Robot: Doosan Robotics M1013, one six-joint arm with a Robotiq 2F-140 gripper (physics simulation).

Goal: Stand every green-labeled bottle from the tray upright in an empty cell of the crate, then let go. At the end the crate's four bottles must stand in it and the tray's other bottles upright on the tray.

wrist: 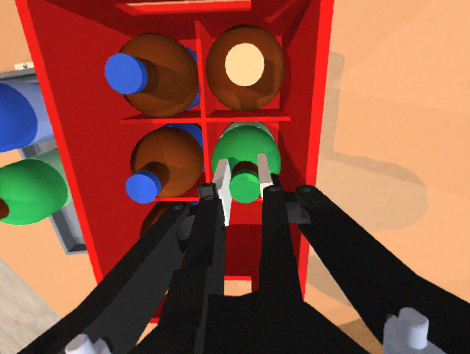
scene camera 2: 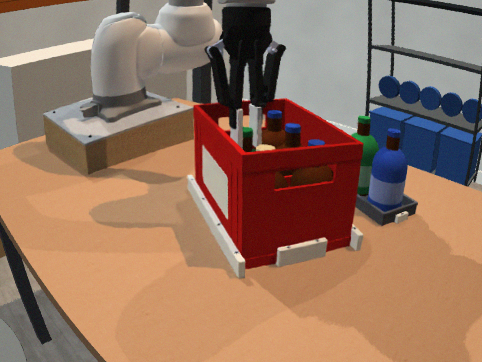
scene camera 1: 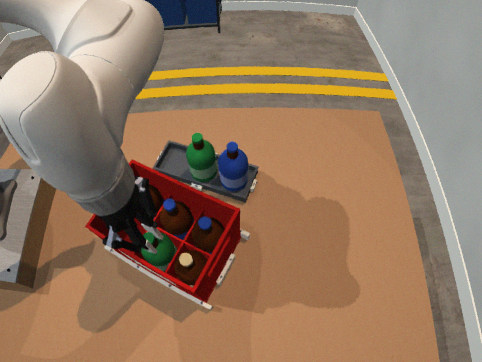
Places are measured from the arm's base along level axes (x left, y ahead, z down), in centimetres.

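Where they show: gripper, fingertip midpoint: [wrist: 244,170] [scene camera 2: 245,146] [scene camera 1: 154,243]; arm's base at its link origin: [scene camera 2: 119,107].
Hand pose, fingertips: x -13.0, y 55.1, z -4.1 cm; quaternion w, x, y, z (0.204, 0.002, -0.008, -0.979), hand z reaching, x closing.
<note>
Each offset is from my fingertips to the top centre of the thing.
My gripper [scene camera 1: 154,238] [scene camera 2: 247,125] [wrist: 244,170] is shut on the neck of a green bottle @[dx +0.2, dy -0.5, dz -2.8 cm] [scene camera 1: 159,250] [scene camera 2: 247,140] [wrist: 245,145]. This bottle is upright inside the red crate @[dx +3.7, dy +1.8, dz -4.0 cm] [scene camera 1: 200,199] [scene camera 2: 300,220] [wrist: 306,100], in the middle cell of its row, beside the beige-capped brown bottle @[dx -4.5, dy +7.1, dz -2.8 cm] [scene camera 1: 187,269] [wrist: 245,95]. Whether its base touches the crate floor is hidden. Another green bottle @[dx +24.3, dy +10.1, dz -2.5 cm] [scene camera 1: 201,159] [scene camera 2: 367,147] [wrist: 35,192] stands upright on the grey tray @[dx +24.4, dy +10.3, dz +11.0 cm] [scene camera 1: 172,160] [scene camera 2: 382,215] [wrist: 67,232], next to an upright blue bottle @[dx +20.7, dy +18.1, dz -2.5 cm] [scene camera 1: 233,167] [scene camera 2: 387,172] [wrist: 17,115].
The crate's other row holds brown bottles, two with blue caps @[dx +7.4, dy +3.9, dz -2.8 cm] [scene camera 1: 170,205] @[dx +2.7, dy +11.2, dz -2.8 cm] [scene camera 1: 204,223] showing and one partly hidden by the gripper. Red dividers and high crate walls surround the fingers. White strips @[dx -3.8, dy +14.0, dz +10.5 cm] [scene camera 2: 302,252] lie along the crate's base. The tray stands beside the crate.
</note>
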